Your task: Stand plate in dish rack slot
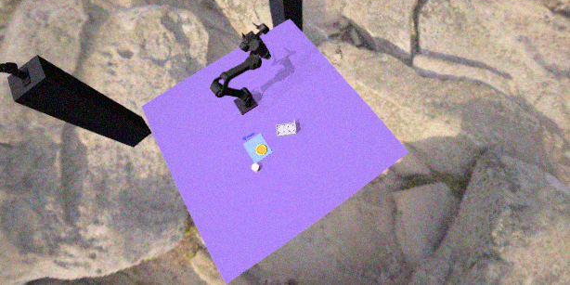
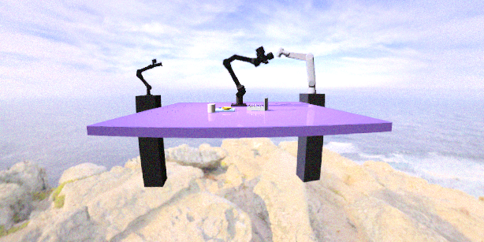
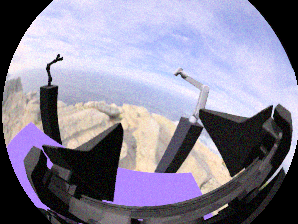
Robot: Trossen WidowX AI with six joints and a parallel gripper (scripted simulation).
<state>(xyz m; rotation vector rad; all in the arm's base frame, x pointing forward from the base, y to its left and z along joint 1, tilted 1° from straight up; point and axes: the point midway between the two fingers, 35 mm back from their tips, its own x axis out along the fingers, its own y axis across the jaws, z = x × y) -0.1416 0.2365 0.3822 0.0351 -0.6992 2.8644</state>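
Now: gripper tip 480 mm short of the yellow plate, 390 mm above it and 370 mm to the left of it. From my gripper tip the other things lie so: white cup: 550 mm ahead, 460 mm to the right, 380 mm below; then light blue mat: 450 mm ahead, 400 mm below, 380 mm to the right; then grey dish rack: 480 mm ahead, 380 mm below, 170 mm to the right.
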